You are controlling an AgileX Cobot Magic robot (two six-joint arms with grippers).
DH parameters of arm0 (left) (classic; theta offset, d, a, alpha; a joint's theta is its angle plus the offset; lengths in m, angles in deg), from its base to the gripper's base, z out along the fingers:
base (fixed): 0 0 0 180
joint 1: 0 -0.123 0 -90
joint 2: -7.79 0 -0.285 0
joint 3: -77.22 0 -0.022 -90
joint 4: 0 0.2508 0 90
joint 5: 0 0 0.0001 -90
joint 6: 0 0.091 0 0
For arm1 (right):
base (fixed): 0 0 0 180
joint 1: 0 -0.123 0 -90
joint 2: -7.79 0 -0.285 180
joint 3: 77.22 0 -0.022 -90
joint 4: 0 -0.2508 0 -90
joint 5: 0 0 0.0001 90
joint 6: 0 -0.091 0 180
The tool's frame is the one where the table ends.
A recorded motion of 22 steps. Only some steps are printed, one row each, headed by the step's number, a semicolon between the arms.
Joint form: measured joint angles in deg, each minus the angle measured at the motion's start. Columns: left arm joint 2, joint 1, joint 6, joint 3, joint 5, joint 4; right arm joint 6, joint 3, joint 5, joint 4, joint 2, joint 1.
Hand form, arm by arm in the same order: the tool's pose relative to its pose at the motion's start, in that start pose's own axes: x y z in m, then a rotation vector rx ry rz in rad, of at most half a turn. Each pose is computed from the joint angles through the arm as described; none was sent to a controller.
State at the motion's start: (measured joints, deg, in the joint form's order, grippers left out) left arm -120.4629 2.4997 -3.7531 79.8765 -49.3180 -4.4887; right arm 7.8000 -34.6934 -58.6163 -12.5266 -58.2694 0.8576
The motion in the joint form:
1: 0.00 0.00 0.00 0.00 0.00 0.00; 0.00 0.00 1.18 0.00 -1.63 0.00
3: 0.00 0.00 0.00 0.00 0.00 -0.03; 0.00 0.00 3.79 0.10 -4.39 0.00
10: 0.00 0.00 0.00 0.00 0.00 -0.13; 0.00 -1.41 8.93 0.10 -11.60 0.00
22: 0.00 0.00 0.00 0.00 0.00 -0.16; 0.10 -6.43 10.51 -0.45 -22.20 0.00
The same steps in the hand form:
1: 0.0000 0.0000 0.0000 0.0000 0.0000 0.0000; -0.0039 -0.0012 0.0049 0.0023 0.0076 0.0052
3: 0.0000 0.0000 0.0000 0.0004 0.0000 -0.0003; -0.0112 -0.0036 0.0134 0.0093 0.0100 0.0129
10: 0.0000 -0.0002 0.0000 0.0017 0.0001 -0.0015; -0.0316 -0.0087 0.0325 0.0212 0.0209 0.0301
22: 0.0000 -0.0002 0.0000 0.0021 0.0001 -0.0018; -0.0619 -0.0136 0.0564 0.0180 0.0884 0.0515

